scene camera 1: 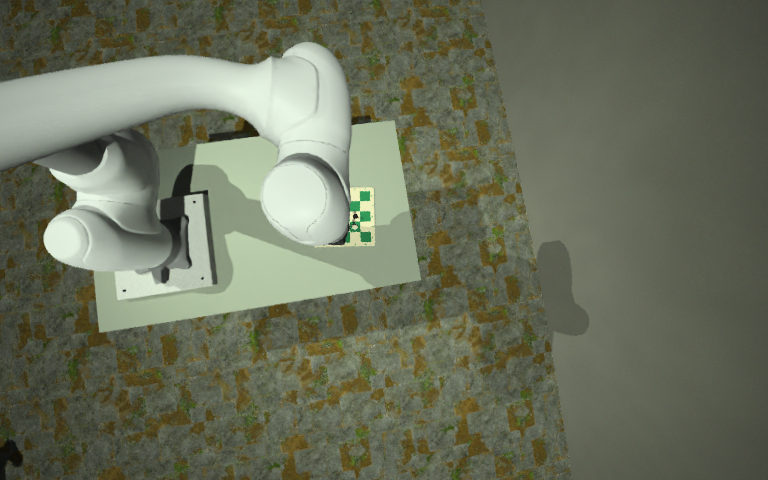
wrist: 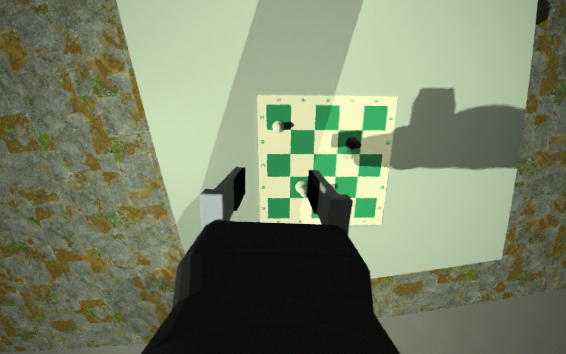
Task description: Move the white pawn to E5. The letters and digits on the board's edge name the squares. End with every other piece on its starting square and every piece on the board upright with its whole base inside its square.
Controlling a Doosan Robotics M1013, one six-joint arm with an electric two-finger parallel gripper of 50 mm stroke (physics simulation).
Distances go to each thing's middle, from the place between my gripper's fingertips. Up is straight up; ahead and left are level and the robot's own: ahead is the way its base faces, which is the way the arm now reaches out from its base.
Now: the chessboard (scene camera 1: 362, 198) 30 mm ahead of my hand, 80 mm to the left of it and 180 mm below it.
